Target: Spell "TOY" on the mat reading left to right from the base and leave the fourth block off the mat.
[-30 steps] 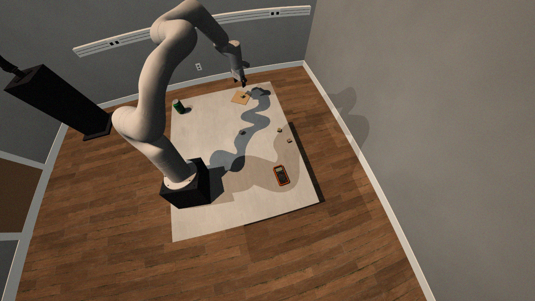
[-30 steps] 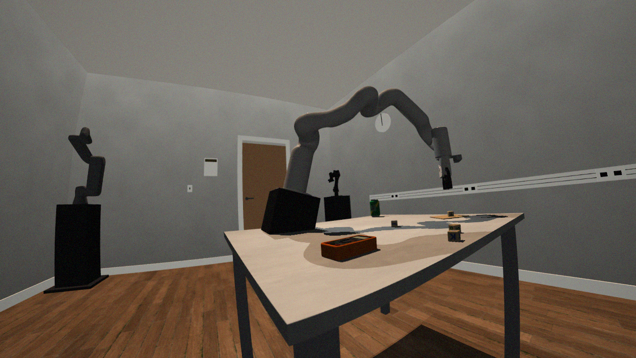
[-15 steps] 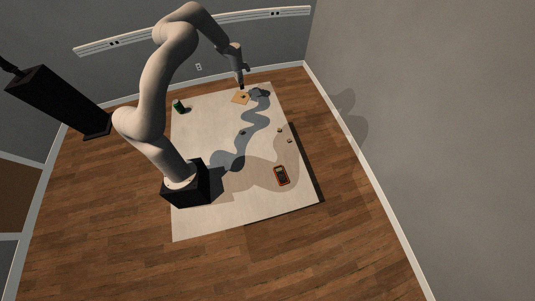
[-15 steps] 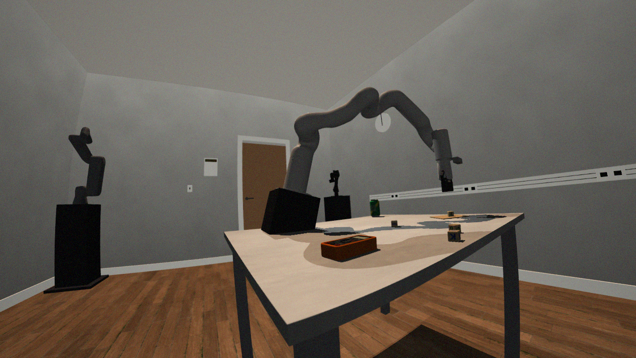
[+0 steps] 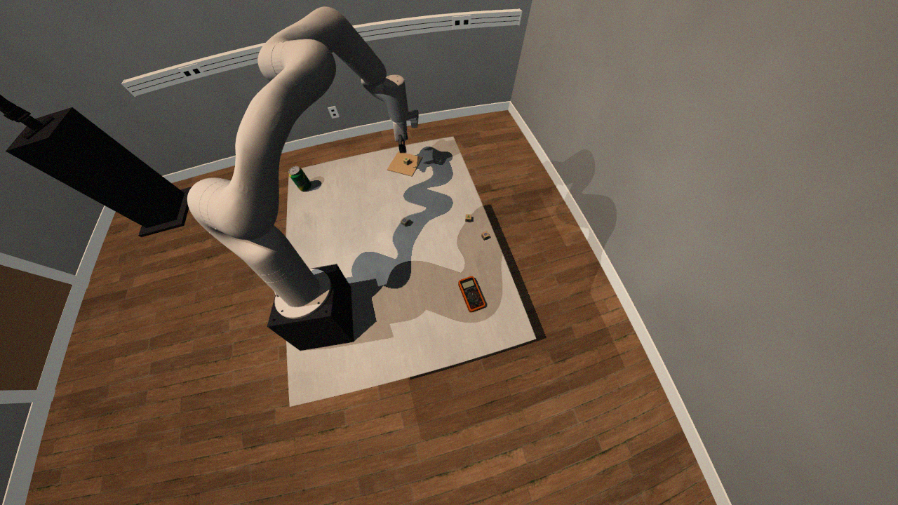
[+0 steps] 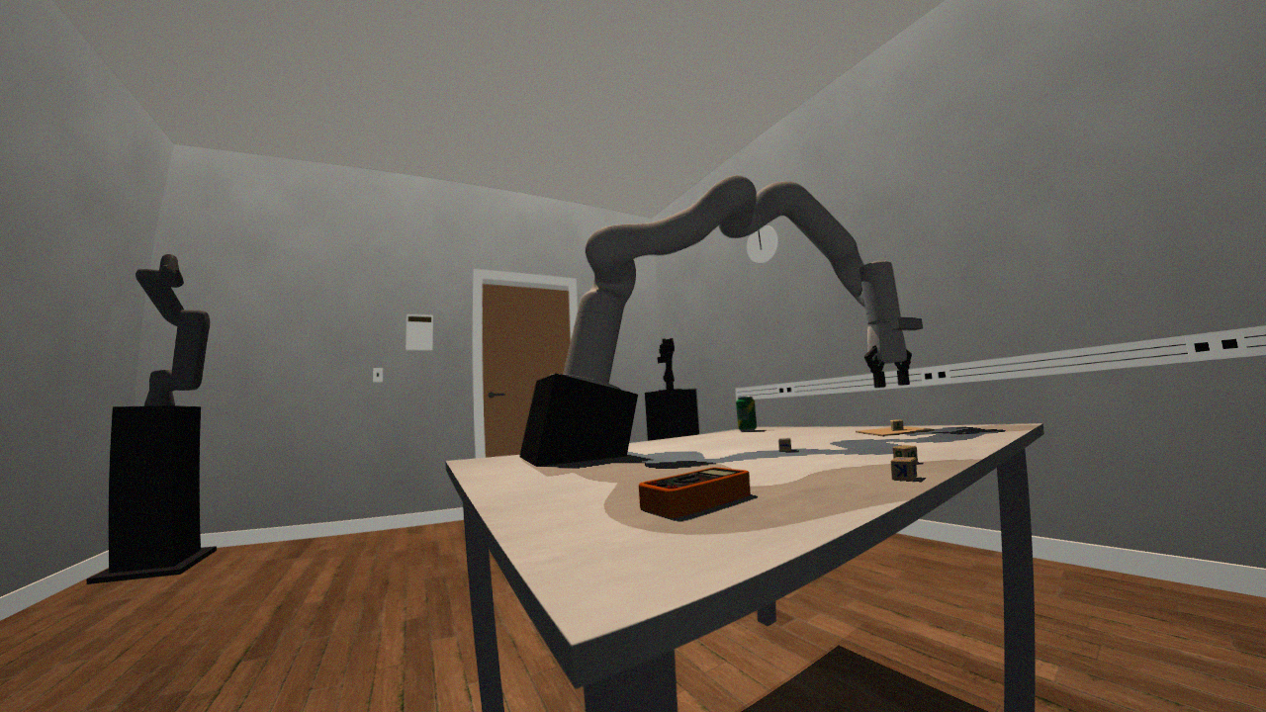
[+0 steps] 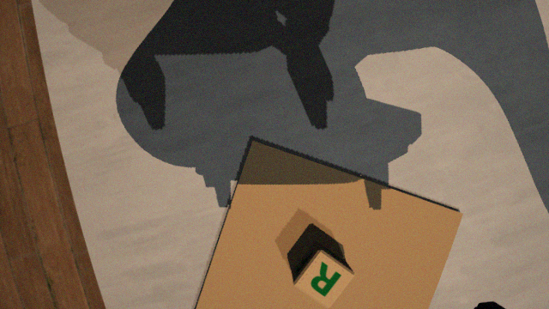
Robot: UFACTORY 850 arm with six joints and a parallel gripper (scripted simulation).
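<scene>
Right now my hand is 11 cm above the block. Also, from my hand: orange multimeter (12 cm ahead, 75 cm to the right, 11 cm below); green soda can (53 cm behind, 1 cm to the right, 6 cm below); tan square mat (1 cm behind, 12 cm below).
</scene>
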